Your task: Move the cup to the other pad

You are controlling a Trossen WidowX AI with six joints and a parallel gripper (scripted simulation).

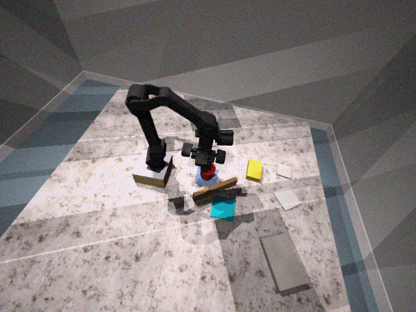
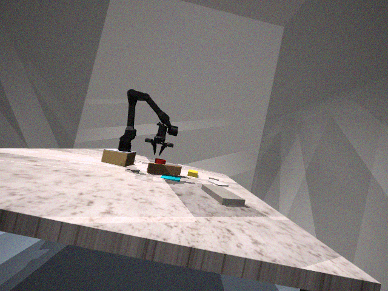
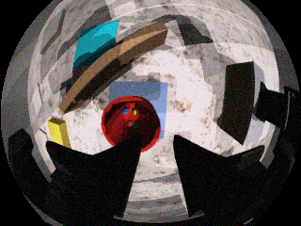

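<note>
My gripper tip is 6 cm above the red cup, 3 cm short of it and 1 cm to the right of it. Round my gripper tip: wooden bar (10 cm ahead, 8 cm below, 6 cm to the right); cyan pad (16 cm ahead, 12 cm to the right, 11 cm below); blue pad (11 cm below, 3 cm ahead).
</note>
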